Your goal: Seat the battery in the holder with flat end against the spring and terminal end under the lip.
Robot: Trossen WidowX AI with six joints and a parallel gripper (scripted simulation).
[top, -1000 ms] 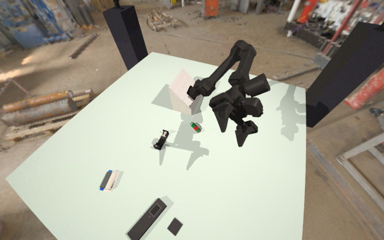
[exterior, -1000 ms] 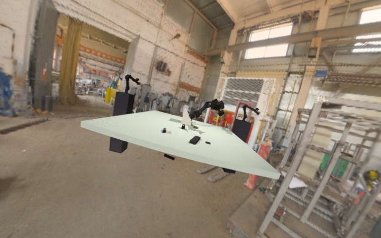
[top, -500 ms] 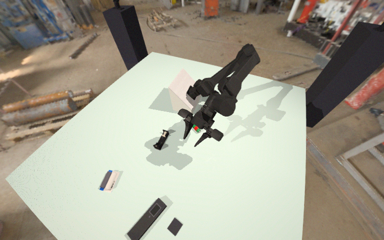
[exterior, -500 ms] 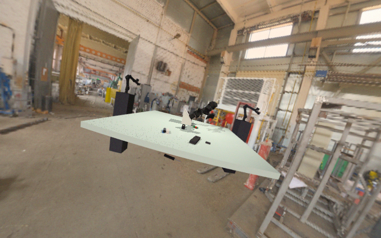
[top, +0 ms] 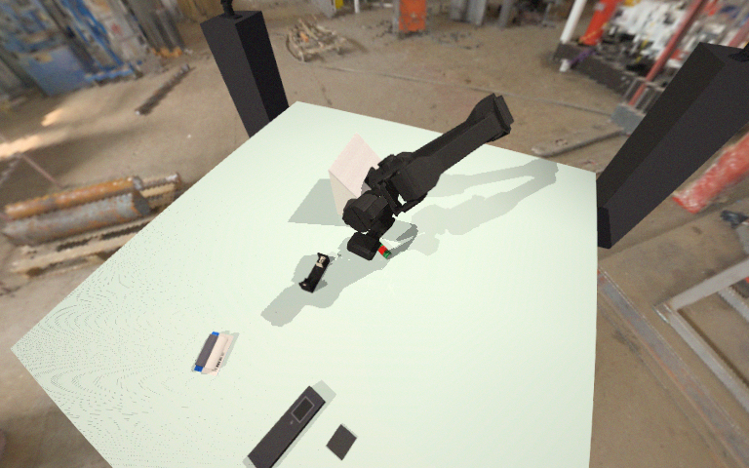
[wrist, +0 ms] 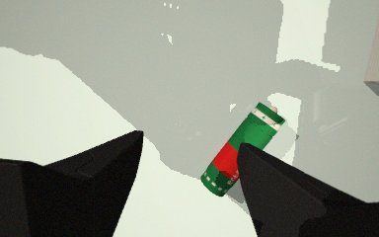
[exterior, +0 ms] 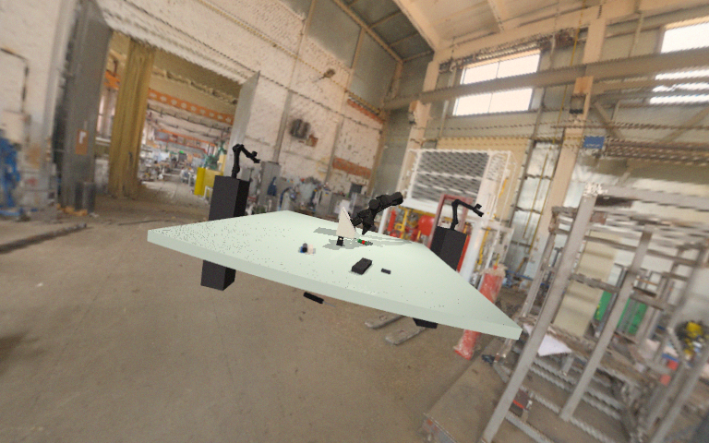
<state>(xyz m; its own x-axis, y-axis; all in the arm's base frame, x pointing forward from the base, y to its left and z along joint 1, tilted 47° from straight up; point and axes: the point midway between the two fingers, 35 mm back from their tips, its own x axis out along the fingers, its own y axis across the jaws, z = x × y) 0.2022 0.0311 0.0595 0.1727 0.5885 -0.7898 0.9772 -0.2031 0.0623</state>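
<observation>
My gripper tip is 5 cm above the battery, 3 cm past it and 2 cm to the right of it. The rest, counted from my gripper tip: small black square 41 cm ahead, 8 cm to the left, 6 cm below; long black device 42 cm ahead, 5 cm below, 3 cm to the right; white block 35 cm ahead, 27 cm to the right, 5 cm below.
</observation>
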